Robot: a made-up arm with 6 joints.
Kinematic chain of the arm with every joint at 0, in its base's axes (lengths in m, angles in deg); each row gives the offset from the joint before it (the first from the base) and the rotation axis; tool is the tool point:
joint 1: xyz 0 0 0.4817 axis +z
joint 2: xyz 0.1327 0 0 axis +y
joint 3: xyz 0 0 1.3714 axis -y
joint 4: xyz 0 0 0.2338 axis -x
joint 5: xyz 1.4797 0 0 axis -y
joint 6: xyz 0.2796 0 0 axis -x
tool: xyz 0 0 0
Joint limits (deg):
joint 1: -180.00..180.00
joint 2: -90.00..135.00
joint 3: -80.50..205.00
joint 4: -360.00..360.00
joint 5: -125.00..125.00
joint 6: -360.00..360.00
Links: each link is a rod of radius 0.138 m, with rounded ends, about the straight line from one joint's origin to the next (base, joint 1, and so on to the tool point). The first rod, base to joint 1, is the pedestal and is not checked.
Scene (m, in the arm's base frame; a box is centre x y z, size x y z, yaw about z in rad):
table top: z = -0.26
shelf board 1: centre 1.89 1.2 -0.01 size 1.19 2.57 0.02 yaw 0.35
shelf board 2: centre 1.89 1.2 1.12 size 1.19 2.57 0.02 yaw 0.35
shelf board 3: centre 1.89 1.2 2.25 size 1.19 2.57 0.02 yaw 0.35
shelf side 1: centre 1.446 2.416 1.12 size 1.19 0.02 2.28 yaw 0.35
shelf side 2: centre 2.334 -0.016 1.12 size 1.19 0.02 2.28 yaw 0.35
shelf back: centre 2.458 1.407 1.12 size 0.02 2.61 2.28 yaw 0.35
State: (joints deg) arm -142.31 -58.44 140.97 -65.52 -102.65 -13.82
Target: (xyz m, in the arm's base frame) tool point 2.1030 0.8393 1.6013
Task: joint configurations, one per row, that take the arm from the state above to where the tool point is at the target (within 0.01 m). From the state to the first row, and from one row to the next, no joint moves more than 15 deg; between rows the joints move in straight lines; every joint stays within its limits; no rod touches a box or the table.
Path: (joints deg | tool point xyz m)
1: -138.84 -51.52 153.78 -68.50 -107.12 -13.82 | 1.7794 1.2253 0.6150
2: -135.36 -44.60 166.58 -71.49 -111.59 -13.82 | 1.5464 1.1806 0.6159
3: -131.89 -37.67 179.39 -74.47 -116.06 -13.82 | 1.3071 1.0949 0.6166
4: -128.42 -30.75 192.19 -77.45 -120.53 -13.82 | 1.0692 0.9697 0.6162
5: -124.95 -23.83 205.00 -80.44 -125.00 -13.82 | 0.8396 0.8071 0.6142
6: -135.60 -12.49 194.06 -75.32 -122.54 -13.82 | 1.0706 0.7293 1.0708
7: -146.26 -1.16 183.13 -70.21 -120.08 -13.82 | 1.1405 0.4880 1.6012
8: -147.68 -11.81 168.99 -68.64 -114.81 -13.82 | 1.4010 0.6066 1.6637
9: -149.11 -22.47 154.86 -67.07 -109.53 -13.82 | 1.6541 0.7067 1.6826
10: -150.53 -33.12 140.73 -65.50 -104.26 -13.82 | 1.8907 0.7852 1.6607
11: -151.95 -43.77 126.60 -63.92 -98.99 -13.82 | 2.1028 0.8394 1.6014

